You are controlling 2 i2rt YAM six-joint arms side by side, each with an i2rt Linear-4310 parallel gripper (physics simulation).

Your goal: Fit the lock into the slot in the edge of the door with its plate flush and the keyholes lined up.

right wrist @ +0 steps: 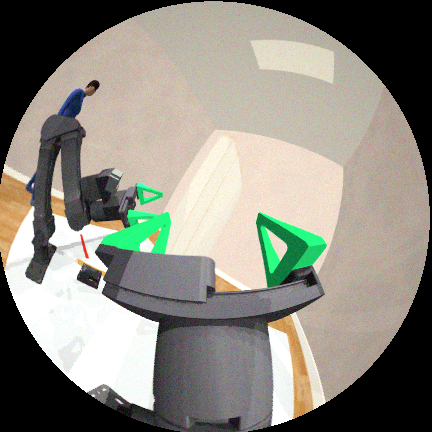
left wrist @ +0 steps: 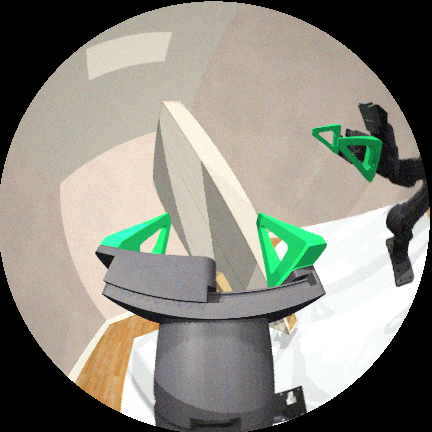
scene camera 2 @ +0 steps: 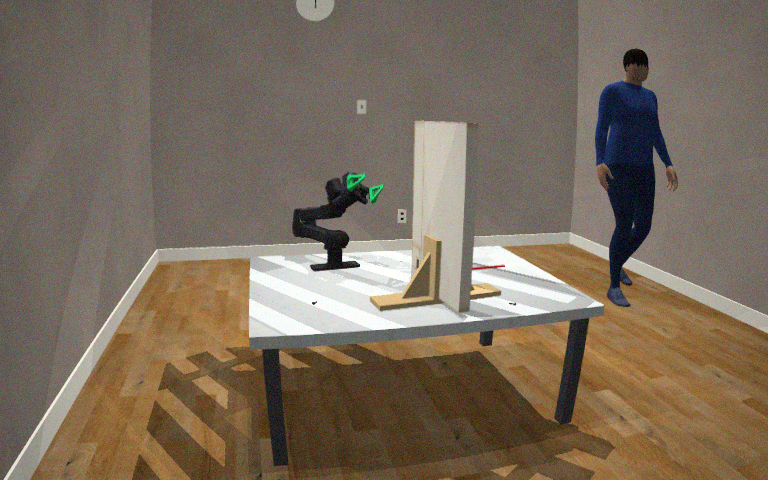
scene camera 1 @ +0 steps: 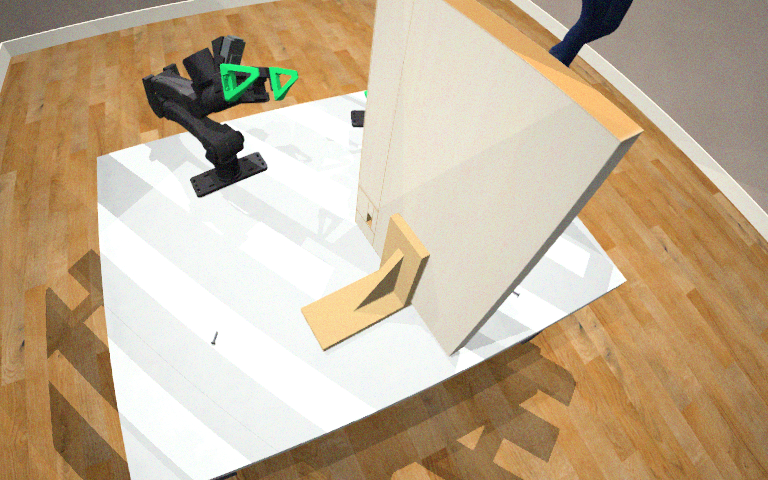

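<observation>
The tall pale door stands upright. A keyhole shows low on its face near one edge; the slot cannot be made out. A small dark box beside a yellowish strip lies on the table in the right wrist view and appears to be the lock. It is hidden behind the door in scene camera 1. My left gripper is open and raised above the table. My right gripper is open, raised and apart from the door.
Wooden supports brace the door on both sides. A red rod lies on the far side of the door in scene camera 2. Small screws lie on the table. A person stands beyond the table.
</observation>
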